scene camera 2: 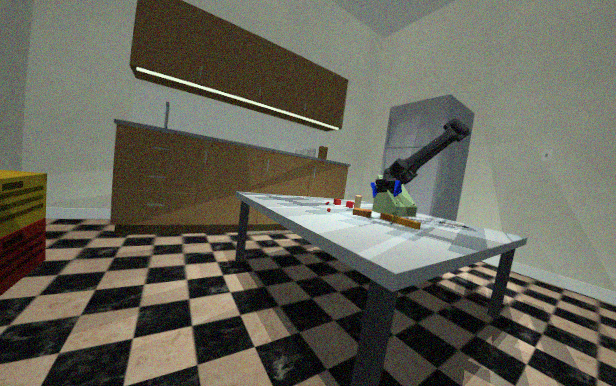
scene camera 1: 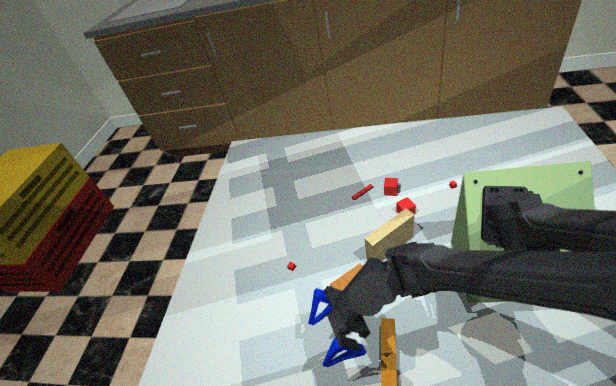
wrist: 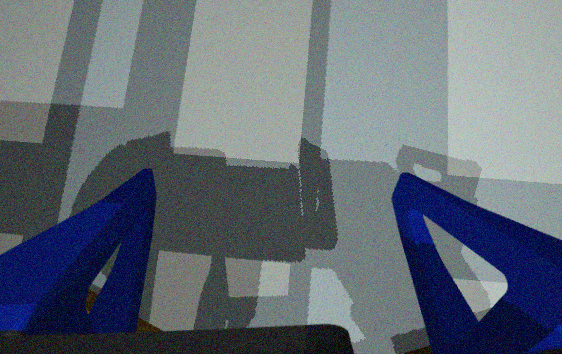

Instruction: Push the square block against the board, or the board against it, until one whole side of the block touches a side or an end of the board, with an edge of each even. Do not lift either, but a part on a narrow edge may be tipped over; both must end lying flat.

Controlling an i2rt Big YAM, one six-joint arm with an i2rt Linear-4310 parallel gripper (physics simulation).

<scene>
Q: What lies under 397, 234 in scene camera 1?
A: A pale wooden block.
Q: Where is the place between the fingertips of my gripper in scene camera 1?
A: At 317, 343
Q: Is my gripper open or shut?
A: Open.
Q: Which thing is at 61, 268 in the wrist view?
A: My gripper.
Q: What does my gripper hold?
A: Nothing.
</scene>
